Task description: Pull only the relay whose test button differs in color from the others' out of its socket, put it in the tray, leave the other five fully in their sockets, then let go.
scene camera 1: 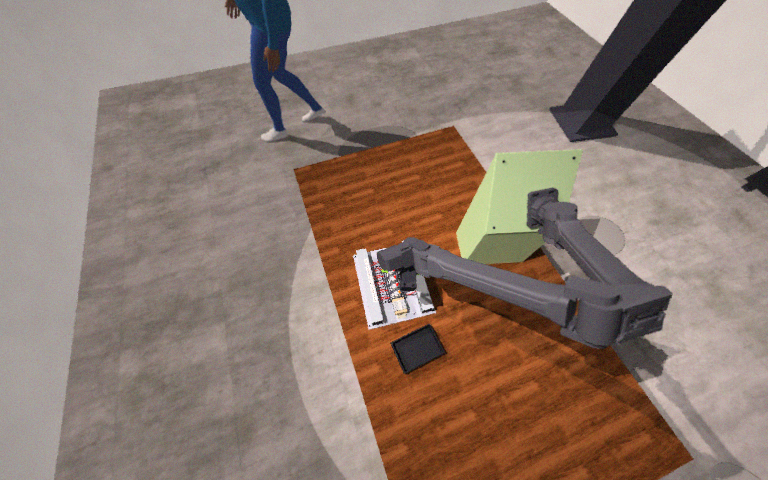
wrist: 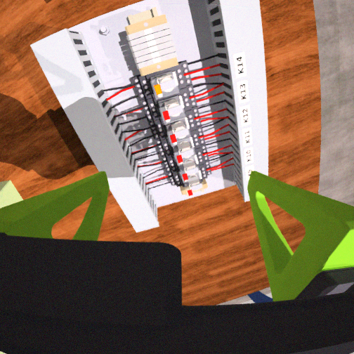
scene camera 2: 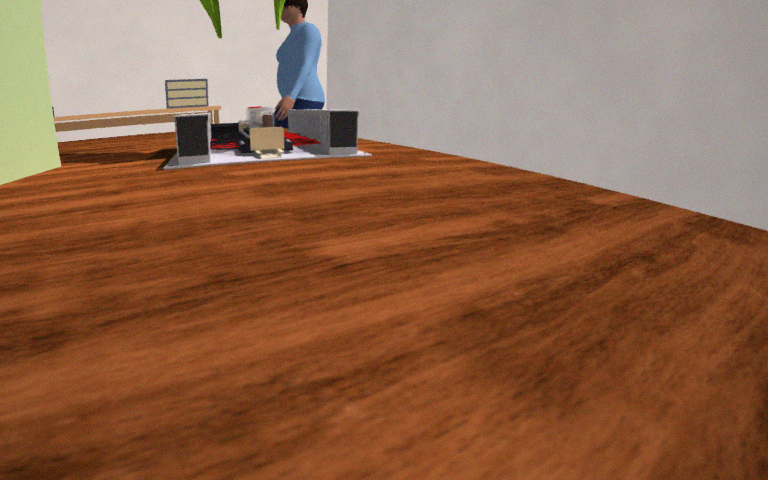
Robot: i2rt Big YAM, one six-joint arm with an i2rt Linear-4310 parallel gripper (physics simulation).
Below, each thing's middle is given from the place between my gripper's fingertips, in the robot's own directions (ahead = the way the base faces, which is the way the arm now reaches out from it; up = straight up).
Labels:
Right now my hand is 1 cm short of the white panel point(scene camera 2: 300, 152), 3 cm to the left of it and 19 cm above it.

